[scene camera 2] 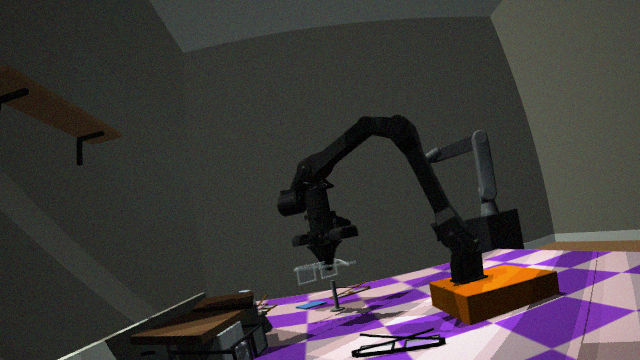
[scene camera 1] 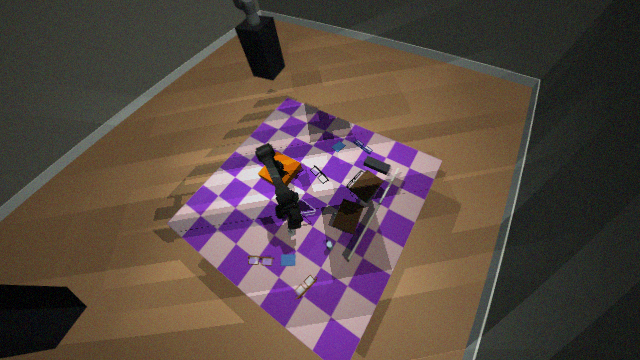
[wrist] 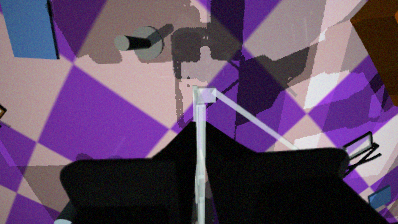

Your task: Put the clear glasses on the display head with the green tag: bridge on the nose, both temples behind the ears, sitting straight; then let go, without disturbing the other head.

Labels:
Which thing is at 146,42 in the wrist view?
A round foot.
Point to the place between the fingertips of my gripper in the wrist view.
198,127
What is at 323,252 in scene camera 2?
My gripper.

